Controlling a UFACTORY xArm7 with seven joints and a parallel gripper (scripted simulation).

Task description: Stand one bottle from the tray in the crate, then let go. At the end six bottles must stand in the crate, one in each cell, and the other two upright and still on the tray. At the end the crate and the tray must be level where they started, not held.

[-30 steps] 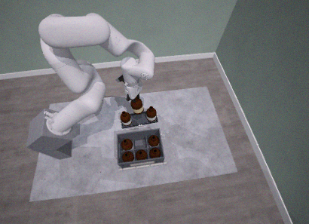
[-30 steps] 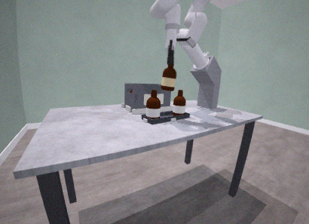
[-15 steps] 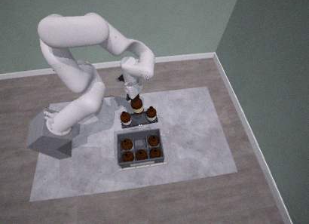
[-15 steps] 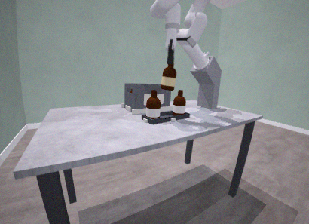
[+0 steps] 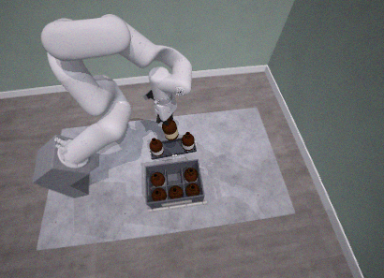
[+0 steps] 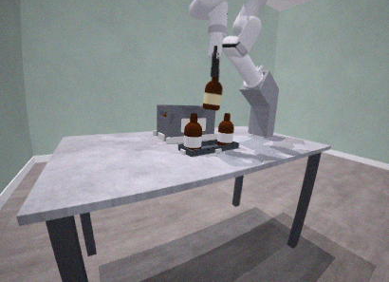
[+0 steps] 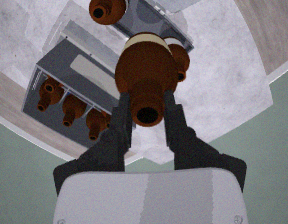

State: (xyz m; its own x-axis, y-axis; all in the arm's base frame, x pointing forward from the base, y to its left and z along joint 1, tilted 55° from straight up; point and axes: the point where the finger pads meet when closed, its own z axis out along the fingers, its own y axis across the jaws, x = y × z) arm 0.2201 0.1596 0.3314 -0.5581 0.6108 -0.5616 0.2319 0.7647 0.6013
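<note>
My hand is 80 mm above the glass bottle. Also, from my hand: grey crate 250 mm below, 240 mm to the right, 80 mm ahead; dark tray 320 mm below.
</note>
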